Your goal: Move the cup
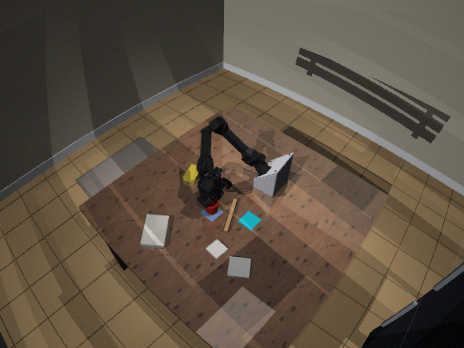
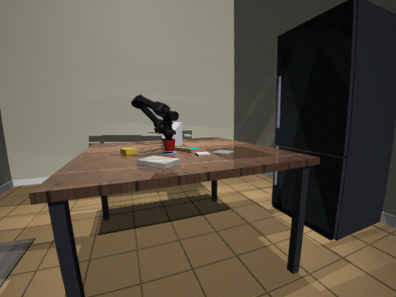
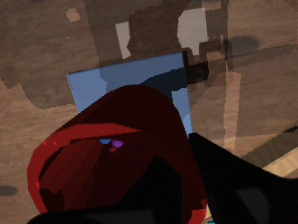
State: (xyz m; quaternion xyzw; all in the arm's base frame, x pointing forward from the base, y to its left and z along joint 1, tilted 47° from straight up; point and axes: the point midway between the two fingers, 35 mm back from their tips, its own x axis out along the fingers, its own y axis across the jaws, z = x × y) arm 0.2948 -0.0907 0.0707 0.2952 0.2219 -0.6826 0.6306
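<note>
Right now my gripper tip is 190 mm to the right of the cyan pad, 60 mm above it and 40 mm past it. Also, from my gripper tip: blue pad: 60 mm below, 30 mm ahead; then wooden stick: 90 mm to the left, 50 mm below; then red cup: 30 mm ahead.
</note>
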